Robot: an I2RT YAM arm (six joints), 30 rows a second.
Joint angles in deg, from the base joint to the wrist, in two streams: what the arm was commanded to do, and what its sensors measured. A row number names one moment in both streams.
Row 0, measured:
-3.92 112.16 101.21 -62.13 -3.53 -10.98
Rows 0 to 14, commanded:
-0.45 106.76 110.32 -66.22 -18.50 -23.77
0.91 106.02 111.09 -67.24 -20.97 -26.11
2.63 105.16 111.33 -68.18 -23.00 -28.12
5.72 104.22 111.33 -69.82 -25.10 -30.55
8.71 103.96 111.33 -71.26 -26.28 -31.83
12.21 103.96 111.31 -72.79 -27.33 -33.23
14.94 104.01 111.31 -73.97 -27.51 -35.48
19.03 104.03 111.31 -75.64 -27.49 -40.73
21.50 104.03 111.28 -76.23 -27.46 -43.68
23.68 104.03 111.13 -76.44 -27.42 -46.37
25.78 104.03 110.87 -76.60 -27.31 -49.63
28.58 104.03 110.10 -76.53 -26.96 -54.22
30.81 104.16 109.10 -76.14 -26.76 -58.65
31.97 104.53 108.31 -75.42 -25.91 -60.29
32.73 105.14 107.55 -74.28 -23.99 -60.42
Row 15, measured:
30.87 105.25 109.40 -75.61 -25.26 -53.10
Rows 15 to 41, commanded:
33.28 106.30 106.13 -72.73 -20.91 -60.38
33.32 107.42 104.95 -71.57 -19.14 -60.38
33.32 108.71 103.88 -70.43 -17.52 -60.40
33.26 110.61 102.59 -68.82 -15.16 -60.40
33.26 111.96 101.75 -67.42 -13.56 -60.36
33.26 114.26 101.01 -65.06 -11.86 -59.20
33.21 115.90 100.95 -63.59 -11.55 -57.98
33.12 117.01 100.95 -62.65 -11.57 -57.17
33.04 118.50 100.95 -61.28 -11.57 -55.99
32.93 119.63 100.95 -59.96 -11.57 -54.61
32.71 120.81 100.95 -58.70 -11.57 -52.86
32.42 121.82 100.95 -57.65 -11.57 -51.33
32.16 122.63 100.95 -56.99 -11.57 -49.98
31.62 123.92 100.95 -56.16 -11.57 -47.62
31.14 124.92 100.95 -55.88 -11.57 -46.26
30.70 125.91 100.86 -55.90 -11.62 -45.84
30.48 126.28 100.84 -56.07 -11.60 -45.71
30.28 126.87 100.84 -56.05 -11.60 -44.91
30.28 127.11 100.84 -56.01 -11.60 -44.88
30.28 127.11 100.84 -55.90 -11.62 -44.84
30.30 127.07 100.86 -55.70 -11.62 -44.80
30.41 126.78 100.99 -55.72 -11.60 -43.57
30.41 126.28 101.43 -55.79 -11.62 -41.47
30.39 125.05 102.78 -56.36 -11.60 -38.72
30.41 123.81 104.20 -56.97 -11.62 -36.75
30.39 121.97 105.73 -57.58 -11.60 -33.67
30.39 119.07 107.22 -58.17 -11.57 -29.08
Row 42, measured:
30.22 125.91 102.80 -57.63 -11.70 -38.04
